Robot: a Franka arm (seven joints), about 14 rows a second.
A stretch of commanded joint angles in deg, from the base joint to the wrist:
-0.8, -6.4, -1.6, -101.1, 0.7, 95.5, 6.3
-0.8, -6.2, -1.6, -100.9, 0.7, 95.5, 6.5
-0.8, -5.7, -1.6, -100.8, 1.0, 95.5, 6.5
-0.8, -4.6, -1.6, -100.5, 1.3, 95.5, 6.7
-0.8, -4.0, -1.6, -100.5, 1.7, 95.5, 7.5
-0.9, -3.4, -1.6, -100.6, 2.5, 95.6, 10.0
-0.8, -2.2, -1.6, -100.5, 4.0, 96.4, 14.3
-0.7, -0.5, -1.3, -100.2, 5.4, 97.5, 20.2
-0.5, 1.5, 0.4, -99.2, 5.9, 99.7, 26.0
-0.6, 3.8, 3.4, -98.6, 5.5, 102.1, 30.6
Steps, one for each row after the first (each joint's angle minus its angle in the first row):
0.0, 0.2, 0.0, 0.2, 0.0, 0.0, 0.2
0.0, 0.7, 0.0, 0.3, 0.3, 0.0, 0.2
0.0, 1.8, 0.0, 0.6, 0.6, 0.0, 0.4
0.0, 2.4, 0.0, 0.6, 1.0, 0.0, 1.2
-0.1, 3.0, 0.0, 0.5, 1.8, 0.1, 3.7
0.0, 4.2, 0.0, 0.6, 3.3, 0.9, 8.0
0.1, 5.9, 0.3, 0.9, 4.7, 2.0, 13.9
0.3, 7.9, 2.0, 1.9, 5.2, 4.2, 19.7
0.2, 10.2, 5.0, 2.5, 4.8, 6.6, 24.3

